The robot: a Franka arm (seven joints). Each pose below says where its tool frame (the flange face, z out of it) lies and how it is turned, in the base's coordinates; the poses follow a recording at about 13 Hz.
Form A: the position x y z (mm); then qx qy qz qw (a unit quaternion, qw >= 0).
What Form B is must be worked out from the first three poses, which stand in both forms.
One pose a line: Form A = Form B
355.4, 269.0, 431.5, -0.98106, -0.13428, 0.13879, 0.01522 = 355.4, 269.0, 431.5, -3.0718, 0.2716, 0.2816
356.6, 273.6, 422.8, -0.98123, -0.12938, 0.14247, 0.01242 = 356.6, 273.6, 422.8, -3.0778, 0.2800, 0.2712
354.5, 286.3, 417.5, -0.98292, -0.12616, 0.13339, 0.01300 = 354.5, 286.3, 417.5, -3.0803, 0.2619, 0.2634
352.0, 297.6, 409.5, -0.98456, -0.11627, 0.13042, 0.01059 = 352.0, 297.6, 409.5, -3.0886, 0.2572, 0.2419
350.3, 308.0, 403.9, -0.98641, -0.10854, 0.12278, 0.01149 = 350.3, 308.0, 403.9, -3.0908, 0.2421, 0.2254
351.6, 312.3, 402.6, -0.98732, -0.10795, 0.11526, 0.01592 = 351.6, 312.3, 402.6, -3.0838, 0.2261, 0.2244
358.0, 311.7, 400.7, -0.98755, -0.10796, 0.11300, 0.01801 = 358.0, 311.7, 400.7, -3.0801, 0.2211, 0.2246
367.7, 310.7, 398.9, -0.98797, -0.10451, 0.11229, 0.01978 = 367.7, 310.7, 398.9, -3.0775, 0.2195, 0.2179
